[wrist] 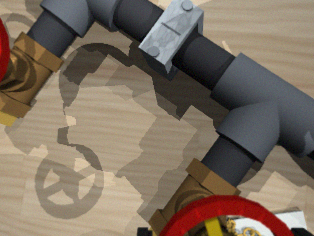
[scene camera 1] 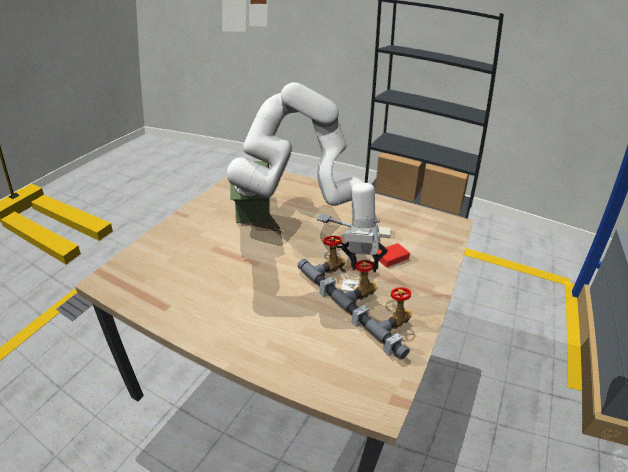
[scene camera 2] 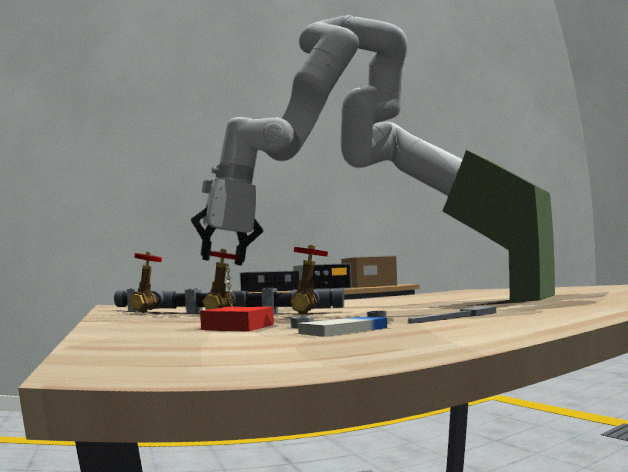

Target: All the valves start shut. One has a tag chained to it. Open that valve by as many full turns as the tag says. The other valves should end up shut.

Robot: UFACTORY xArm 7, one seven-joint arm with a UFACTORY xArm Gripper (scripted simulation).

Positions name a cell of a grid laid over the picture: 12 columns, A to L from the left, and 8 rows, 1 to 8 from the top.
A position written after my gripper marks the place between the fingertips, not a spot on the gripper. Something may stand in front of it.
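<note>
You've got my gripper (scene camera 2: E5) in the picture, and there's a red block (scene camera 2: E6) as well. Then you can see the gripper again (scene camera 1: G5). As for the block, it's out of frame in the wrist view.
</note>
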